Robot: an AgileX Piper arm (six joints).
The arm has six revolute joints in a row. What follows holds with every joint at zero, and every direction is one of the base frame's. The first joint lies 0.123 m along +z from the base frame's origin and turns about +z. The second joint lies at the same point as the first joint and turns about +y. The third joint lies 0.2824 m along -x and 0.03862 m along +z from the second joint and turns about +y. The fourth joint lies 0.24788 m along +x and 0.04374 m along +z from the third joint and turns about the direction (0.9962, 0, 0.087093). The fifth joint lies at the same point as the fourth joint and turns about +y. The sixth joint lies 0.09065 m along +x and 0.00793 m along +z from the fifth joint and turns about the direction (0.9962, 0, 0.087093). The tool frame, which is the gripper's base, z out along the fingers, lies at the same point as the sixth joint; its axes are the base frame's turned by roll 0, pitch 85.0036 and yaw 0 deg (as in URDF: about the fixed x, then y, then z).
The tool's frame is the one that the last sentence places.
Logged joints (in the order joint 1, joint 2, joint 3, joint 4, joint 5, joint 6), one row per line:
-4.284, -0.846, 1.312, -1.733, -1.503, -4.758
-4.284, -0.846, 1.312, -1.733, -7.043, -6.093
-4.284, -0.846, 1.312, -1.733, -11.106, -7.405
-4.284, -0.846, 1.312, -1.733, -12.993, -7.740
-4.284, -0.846, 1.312, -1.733, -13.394, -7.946
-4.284, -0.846, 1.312, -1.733, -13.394, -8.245
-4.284, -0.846, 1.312, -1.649, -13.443, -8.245
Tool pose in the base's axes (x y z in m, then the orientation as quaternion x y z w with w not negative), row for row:
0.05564, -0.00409, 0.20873, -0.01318, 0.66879, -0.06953, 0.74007
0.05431, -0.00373, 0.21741, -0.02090, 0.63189, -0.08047, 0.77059
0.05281, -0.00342, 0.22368, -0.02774, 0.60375, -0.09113, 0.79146
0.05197, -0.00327, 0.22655, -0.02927, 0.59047, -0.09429, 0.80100
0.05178, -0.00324, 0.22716, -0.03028, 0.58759, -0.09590, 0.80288
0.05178, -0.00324, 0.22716, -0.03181, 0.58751, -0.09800, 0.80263
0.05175, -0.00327, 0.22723, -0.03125, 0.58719, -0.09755, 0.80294
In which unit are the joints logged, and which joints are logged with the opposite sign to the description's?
The joints are logged in degrees. Opposite sign: none.
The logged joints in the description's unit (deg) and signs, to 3 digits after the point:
-4.284, -0.846, 1.312, -1.733, -1.503, -4.758
-4.284, -0.846, 1.312, -1.733, -7.043, -6.093
-4.284, -0.846, 1.312, -1.733, -11.106, -7.405
-4.284, -0.846, 1.312, -1.733, -12.993, -7.740
-4.284, -0.846, 1.312, -1.733, -13.394, -7.946
-4.284, -0.846, 1.312, -1.733, -13.394, -8.245
-4.284, -0.846, 1.312, -1.649, -13.443, -8.245

